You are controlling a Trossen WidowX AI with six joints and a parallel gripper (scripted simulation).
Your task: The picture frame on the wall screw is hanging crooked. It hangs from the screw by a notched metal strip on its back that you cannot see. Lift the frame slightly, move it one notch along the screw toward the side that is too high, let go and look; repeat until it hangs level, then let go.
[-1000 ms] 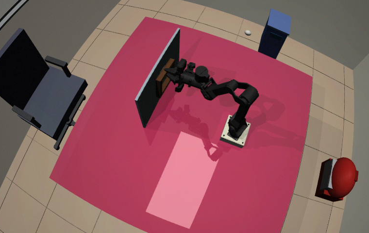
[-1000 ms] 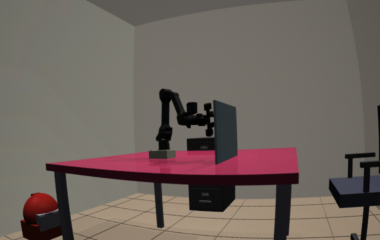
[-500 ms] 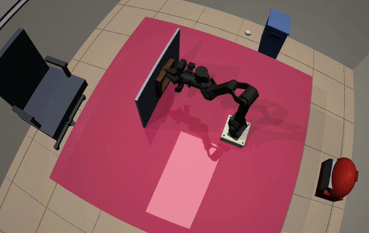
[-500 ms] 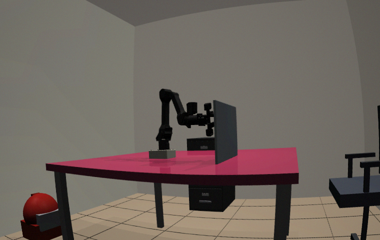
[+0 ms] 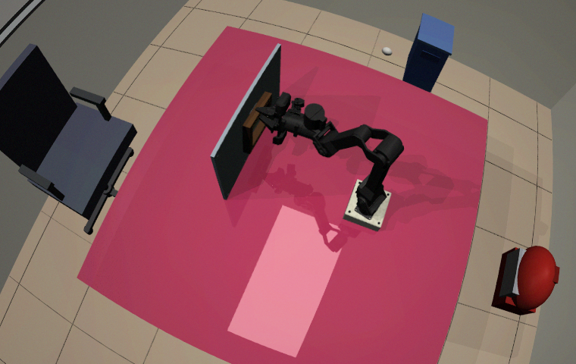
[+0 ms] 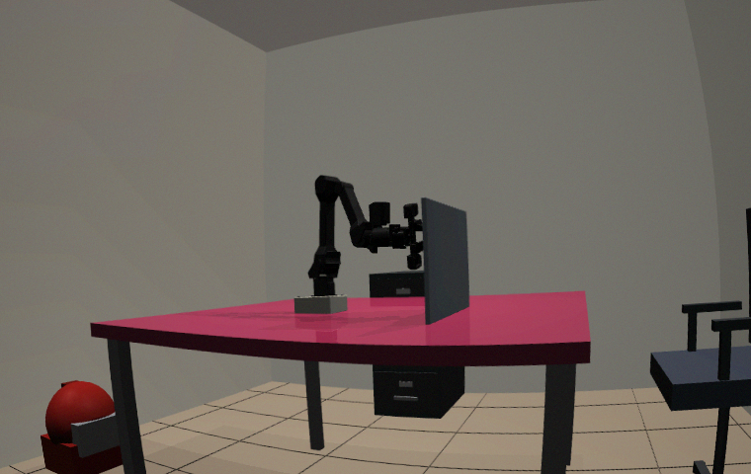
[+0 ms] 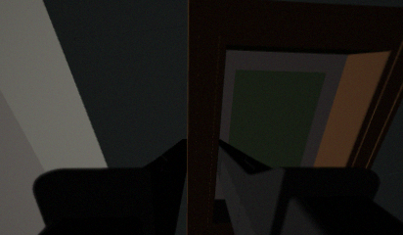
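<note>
My gripper tip is 50 mm above the brown wooden picture frame. Also, from my gripper tip: wall panel 70 mm below, 20 mm ahead.
</note>
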